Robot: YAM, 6 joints.
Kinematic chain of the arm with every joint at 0, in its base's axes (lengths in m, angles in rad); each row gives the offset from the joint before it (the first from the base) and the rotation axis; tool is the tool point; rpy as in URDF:
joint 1: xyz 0 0 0.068 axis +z
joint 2: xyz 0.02 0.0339 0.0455 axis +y
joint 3: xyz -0.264 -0.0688 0 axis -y
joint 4: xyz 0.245 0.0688 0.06 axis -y
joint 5: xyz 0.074 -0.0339 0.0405 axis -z
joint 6: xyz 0.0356 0 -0.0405 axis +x
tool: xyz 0 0 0 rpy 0 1.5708 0
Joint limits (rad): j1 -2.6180..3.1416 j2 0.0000..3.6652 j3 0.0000..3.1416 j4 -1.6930..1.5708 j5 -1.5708..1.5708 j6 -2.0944..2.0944
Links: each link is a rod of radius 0.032 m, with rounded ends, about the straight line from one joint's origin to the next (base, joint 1, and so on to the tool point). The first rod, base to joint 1, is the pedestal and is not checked.
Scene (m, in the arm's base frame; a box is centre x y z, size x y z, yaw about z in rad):
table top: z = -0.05
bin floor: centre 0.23 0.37 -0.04 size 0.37 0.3 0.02 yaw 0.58
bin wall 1: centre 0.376 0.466 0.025 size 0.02 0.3 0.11 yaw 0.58
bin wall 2: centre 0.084 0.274 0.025 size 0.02 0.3 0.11 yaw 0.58
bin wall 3: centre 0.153 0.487 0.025 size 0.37 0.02 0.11 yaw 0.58
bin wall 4: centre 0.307 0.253 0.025 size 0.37 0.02 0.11 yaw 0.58
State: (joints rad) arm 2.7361 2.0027 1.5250 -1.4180 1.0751 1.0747
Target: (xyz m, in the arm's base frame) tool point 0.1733 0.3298 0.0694
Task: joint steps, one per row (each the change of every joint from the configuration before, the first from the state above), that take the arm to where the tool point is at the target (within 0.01 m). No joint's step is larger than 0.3 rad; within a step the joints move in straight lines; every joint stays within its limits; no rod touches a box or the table.
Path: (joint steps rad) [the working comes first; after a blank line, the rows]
Joints at the target: 1.1733 2.4023 1.5394 -1.2856 1.1240 1.0747
Straight joint move there: touches bin wall 2, bin wall 3.

1: -0.2604 0.0222 0.0089 0.0104 0.0102 0.0000
2: -0.2604 0.0222 0.0089 0.0103 0.0103 0.0000
3: -0.2604 0.0223 0.0089 0.0104 0.0102 0.0000
4: -0.2604 0.0222 0.0090 0.0104 0.0102 0.0000
5: -0.2603 0.0222 0.0089 0.0103 0.0103 0.0000
6: -0.2604 0.0222 0.0089 0.0104 0.0102 0.0000
7: -0.0005 0.2663 -0.0391 0.0702 -0.0125 0.0000

